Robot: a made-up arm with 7 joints.
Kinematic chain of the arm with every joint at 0, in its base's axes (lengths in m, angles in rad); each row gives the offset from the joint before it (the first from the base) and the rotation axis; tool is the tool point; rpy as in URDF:
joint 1: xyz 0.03 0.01 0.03 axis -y
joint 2: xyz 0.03 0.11 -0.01 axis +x
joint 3: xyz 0.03 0 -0.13 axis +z
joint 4: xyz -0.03 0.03 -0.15 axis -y
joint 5: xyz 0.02 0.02 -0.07 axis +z
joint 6: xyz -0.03 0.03 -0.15 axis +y
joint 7: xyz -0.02 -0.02 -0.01 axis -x
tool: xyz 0.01 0.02 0.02 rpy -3.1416 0 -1.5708
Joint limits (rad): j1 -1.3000..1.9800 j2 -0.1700..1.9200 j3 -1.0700..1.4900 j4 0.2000..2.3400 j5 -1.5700..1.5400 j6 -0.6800..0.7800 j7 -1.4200..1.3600
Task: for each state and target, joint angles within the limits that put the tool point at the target. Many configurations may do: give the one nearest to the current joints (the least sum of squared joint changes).
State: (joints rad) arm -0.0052 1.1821 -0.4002 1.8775 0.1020 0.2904 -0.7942
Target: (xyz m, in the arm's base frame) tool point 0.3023 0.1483 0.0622
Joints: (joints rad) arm 0.8709 0.4458 -0.7213 2.2141 0.1301 0.2905 -0.8317
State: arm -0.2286 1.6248 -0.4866 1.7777 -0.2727 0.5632 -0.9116
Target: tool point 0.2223 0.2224 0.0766
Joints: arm -0.3168 1.9088 -0.0093 2.3400 -0.6879 0.7800 -0.7113
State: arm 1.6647 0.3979 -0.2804 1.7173 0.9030 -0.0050 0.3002
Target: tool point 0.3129 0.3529 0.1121
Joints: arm 0.9574 0.6182 0.2479 1.7331 0.8105 0.0448 0.2142
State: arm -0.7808 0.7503 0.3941 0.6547 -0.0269 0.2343 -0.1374
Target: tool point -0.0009 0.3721 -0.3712
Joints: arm -0.4564 0.3799 0.2269 0.8229 -0.0070 0.2470 -0.1676
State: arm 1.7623 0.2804 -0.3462 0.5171 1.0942 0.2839 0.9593
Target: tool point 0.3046 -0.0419 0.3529
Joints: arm 1.9174 -0.1700 -0.6817 1.2469 1.2985 0.3216 0.9302
